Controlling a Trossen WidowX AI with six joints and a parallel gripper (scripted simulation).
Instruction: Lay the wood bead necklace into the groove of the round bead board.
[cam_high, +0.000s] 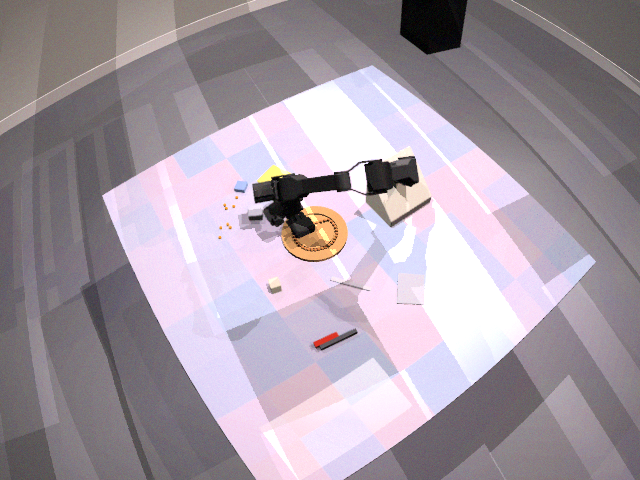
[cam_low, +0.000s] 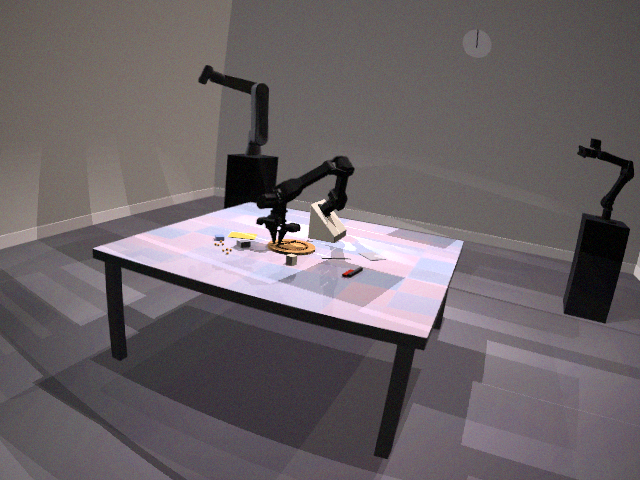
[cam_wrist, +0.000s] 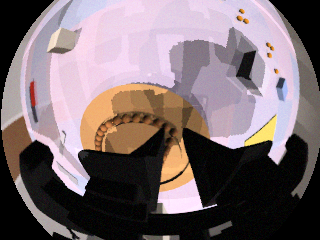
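Now: the round bead board 5 cm behind my gripper tip, 4 cm to the left of it and 1 cm below it. Also, from my gripper tip: cream cube 14 cm ahead, 16 cm to the left; then white block 8 cm ahead, 11 cm to the right; then yellow sheet 5 cm behind, 21 cm to the right, 2 cm below.
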